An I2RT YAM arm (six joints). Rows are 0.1 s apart.
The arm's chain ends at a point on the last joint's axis. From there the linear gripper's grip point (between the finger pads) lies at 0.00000 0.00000 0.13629 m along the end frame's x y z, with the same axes.
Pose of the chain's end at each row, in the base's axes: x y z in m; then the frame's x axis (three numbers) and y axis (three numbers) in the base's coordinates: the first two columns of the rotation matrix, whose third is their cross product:
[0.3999, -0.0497, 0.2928, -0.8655, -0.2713, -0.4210, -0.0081, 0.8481, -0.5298]
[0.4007, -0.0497, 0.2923, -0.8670, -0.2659, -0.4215, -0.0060, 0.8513, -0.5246]
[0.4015, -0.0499, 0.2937, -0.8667, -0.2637, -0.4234, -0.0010, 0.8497, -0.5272]
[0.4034, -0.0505, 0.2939, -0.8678, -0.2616, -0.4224, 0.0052, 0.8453, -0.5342]
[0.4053, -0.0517, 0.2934, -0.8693, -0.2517, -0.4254, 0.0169, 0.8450, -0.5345]
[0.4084, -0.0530, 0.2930, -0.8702, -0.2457, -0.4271, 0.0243, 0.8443, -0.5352]
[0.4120, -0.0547, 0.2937, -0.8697, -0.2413, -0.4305, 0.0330, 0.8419, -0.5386]
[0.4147, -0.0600, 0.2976, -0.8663, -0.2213, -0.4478, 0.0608, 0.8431, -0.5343]
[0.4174, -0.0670, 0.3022, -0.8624, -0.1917, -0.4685, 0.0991, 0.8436, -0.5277]
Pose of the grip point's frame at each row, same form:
[0.4682, -0.1117, 0.1925, -0.8655, -0.2713, -0.4210, -0.0081, 0.8481, -0.5298]
[0.4686, -0.1113, 0.1915, -0.8670, -0.2659, -0.4215, -0.0060, 0.8513, -0.5246]
[0.4695, -0.1121, 0.1933, -0.8667, -0.2637, -0.4234, -0.0010, 0.8497, -0.5272]
[0.4711, -0.1140, 0.1941, -0.8678, -0.2616, -0.4224, 0.0052, 0.8453, -0.5342]
[0.4726, -0.1160, 0.1939, -0.8693, -0.2517, -0.4254, 0.0169, 0.8450, -0.5345]
[0.4755, -0.1179, 0.1937, -0.8702, -0.2457, -0.4271, 0.0243, 0.8443, -0.5352]
[0.4791, -0.1205, 0.1950, -0.8697, -0.2413, -0.4305, 0.0330, 0.8419, -0.5386]
[0.4823, -0.1268, 0.1999, -0.8663, -0.2213, -0.4478, 0.0608, 0.8431, -0.5343]
[0.4851, -0.1354, 0.2056, -0.8624, -0.1917, -0.4685, 0.0991, 0.8436, -0.5277]

